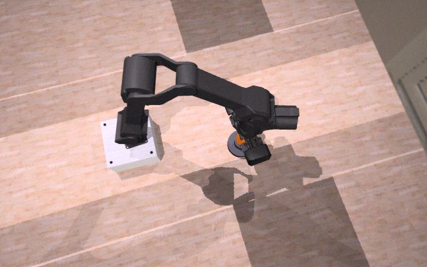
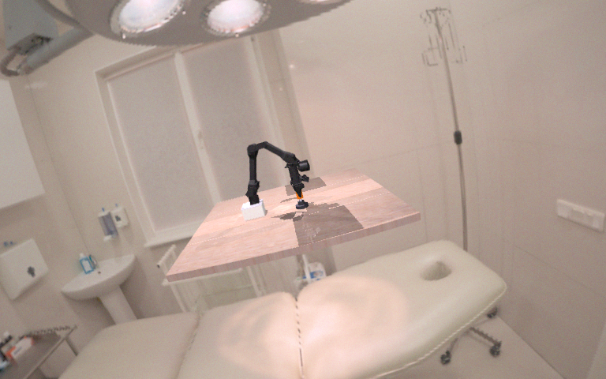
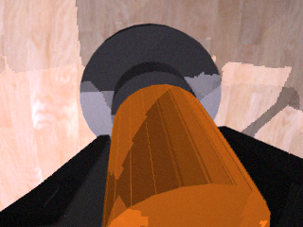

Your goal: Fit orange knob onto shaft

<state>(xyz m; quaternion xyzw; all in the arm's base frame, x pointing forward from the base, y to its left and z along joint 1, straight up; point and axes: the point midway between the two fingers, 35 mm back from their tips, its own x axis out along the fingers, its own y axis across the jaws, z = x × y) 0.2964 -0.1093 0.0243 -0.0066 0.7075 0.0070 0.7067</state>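
The orange knob is 3 cm above my gripper tip. Also, from my gripper tip: round pedestal (4 cm below).
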